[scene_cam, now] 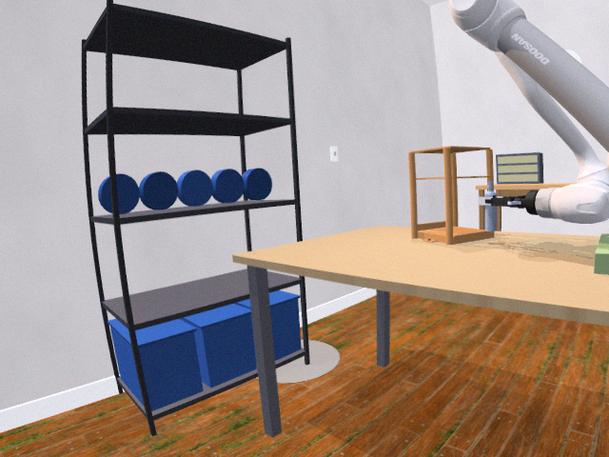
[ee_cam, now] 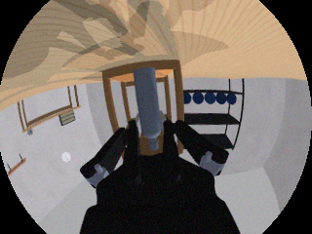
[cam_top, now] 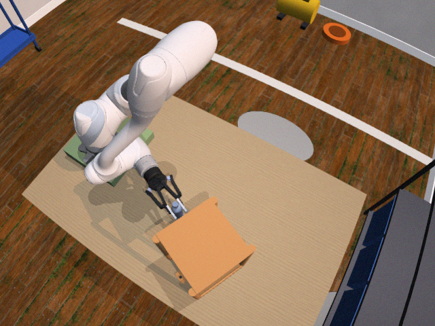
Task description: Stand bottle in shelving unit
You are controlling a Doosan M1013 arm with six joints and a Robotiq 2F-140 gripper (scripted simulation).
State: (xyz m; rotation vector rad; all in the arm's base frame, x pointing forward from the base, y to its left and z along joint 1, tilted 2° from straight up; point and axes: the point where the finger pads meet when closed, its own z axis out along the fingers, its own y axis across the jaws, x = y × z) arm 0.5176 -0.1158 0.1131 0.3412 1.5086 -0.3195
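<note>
Right now the wooden shelving unit is 18 cm ahead of my hand, 10 cm to the right of it and 2 cm above it. Also, from my hand: grey-blue bottle 1 cm above.
</note>
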